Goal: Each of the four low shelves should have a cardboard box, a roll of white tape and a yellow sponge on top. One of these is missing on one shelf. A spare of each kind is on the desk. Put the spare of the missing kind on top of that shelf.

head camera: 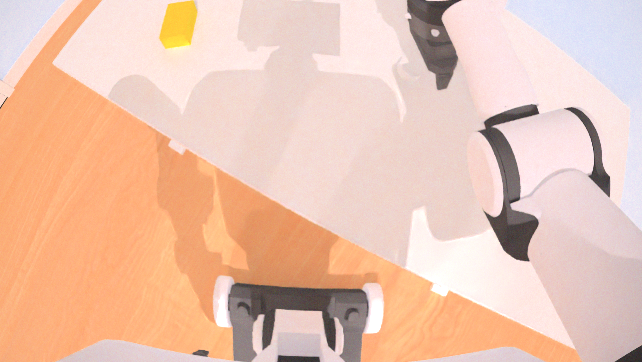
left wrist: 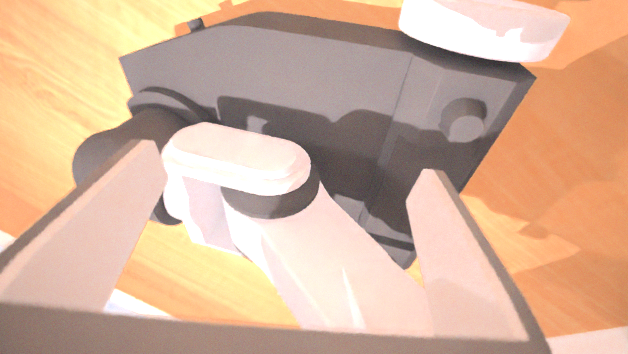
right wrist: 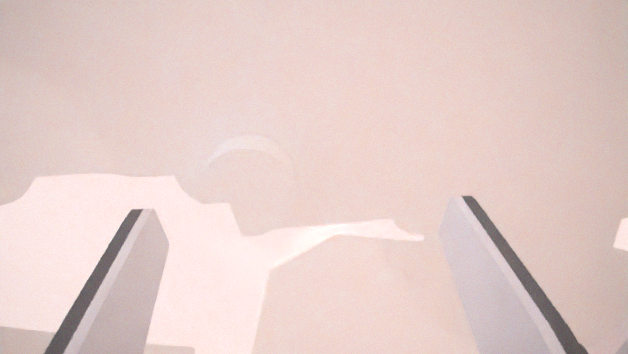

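Pixels of known places: left gripper, between the fingertips: (left wrist: 290, 172); right gripper, between the fingertips: (head camera: 431, 63) (right wrist: 305, 220); robot's base, origin of its link: (head camera: 297, 303).
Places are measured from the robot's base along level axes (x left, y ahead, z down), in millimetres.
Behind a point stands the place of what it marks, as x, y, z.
A yellow sponge (head camera: 178, 25) @(289, 650, -766) lies on the white desk (head camera: 300, 165) @(8, 364, -721) (right wrist: 400, 100) @(-260, 504, -721), at the upper left in the head view. The roll of white tape (head camera: 408, 75) @(-191, 554, -743) (right wrist: 248, 142) @(-224, 581, -735) lies flat on the desk, faint against the white top and in shadow. My right gripper (head camera: 442, 85) (right wrist: 305, 220) @(-220, 556, -799) is open and empty, pointing down over the desk; the tape shows beyond and between its fingers in the right wrist view, left of centre. My left gripper (left wrist: 290, 172) @(249, -142, -467) is open and empty beside my own base. The cardboard box and the low shelves do not show.
The desk's front edge runs diagonally across the head view, close to my wheeled base (head camera: 297, 300) @(2, 45, -191) (left wrist: 310, 65) @(188, -208, -170). The wooden floor (head camera: 100, 200) @(931, 343, -1) (left wrist: 575, 150) @(63, 322, -1) lies on the near side. A pale blue wall (head camera: 590, 45) @(-809, 777, -772) stands beyond the desk. My right arm reaches over the desk's right part.
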